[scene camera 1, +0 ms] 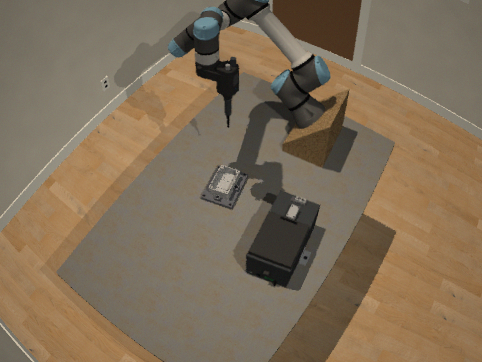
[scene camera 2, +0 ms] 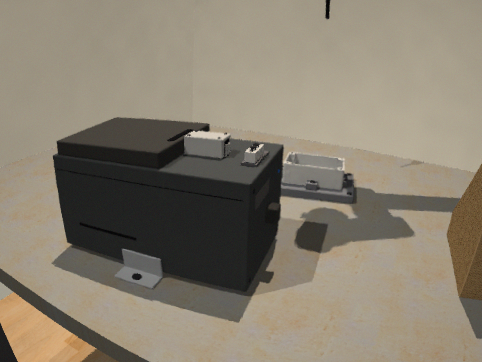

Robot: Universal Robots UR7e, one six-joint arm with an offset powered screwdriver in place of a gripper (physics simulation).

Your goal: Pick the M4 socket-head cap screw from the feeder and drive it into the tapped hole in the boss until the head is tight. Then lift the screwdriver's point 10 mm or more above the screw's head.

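The black screwdriver [scene camera 1: 228, 125] [scene camera 2: 327, 17] points straight down, high above the table, behind the housing in scene camera 1. In scene camera 2, part of its thin shaft shows at the top edge. Whether a screw is on its point is too small to tell. The black feeder [scene camera 1: 282, 239] [scene camera 2: 150, 215] stands on the table. Its small white pick-up block [scene camera 2: 254, 152] bears small dark parts; I cannot tell which is the M4 screw. An open white housing [scene camera 1: 224, 182] [scene camera 2: 315, 172] sits on a grey base plate [scene camera 1: 210, 199] [scene camera 2: 320, 194]. The boss and its tapped hole cannot be made out.
A white box [scene camera 1: 292, 211] [scene camera 2: 206, 144] rises from the feeder's top. A grey bracket [scene camera 1: 305, 257] [scene camera 2: 142, 265] is at the feeder's side. The brown wedge [scene camera 1: 320, 135] [scene camera 2: 470, 240] under the arm's base stands on the grey table [scene camera 1: 150, 240] [scene camera 2: 350, 310].
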